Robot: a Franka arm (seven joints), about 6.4 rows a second.
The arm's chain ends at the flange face. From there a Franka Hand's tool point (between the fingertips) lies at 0.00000 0.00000 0.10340 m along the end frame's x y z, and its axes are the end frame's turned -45 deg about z.
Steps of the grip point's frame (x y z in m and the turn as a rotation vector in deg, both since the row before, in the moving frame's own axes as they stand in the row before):
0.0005 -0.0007 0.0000 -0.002 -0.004 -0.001
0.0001 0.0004 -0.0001 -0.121 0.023 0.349
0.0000 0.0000 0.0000 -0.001 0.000 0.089
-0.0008 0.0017 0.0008 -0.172 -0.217 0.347
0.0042 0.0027 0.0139 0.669 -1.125 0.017
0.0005 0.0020 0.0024 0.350 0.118 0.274
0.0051 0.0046 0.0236 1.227 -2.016 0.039
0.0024 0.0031 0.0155 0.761 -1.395 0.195
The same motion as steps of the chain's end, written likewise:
-0.0001 -0.0009 0.0000 -0.004 -0.001 -0.001
0.0002 0.0001 -0.0001 -0.069 0.102 0.349
0.0000 0.0000 0.0000 -0.001 0.001 0.089
0.0007 0.0013 0.0008 -0.275 -0.032 0.347
0.0072 -0.0016 0.0139 -0.322 -1.269 0.017
0.0021 0.0017 0.0024 0.331 -0.164 0.274
0.0110 -0.0014 0.0237 -0.558 -2.293 0.039
0.0066 -0.0003 0.0155 -0.448 -1.525 0.195

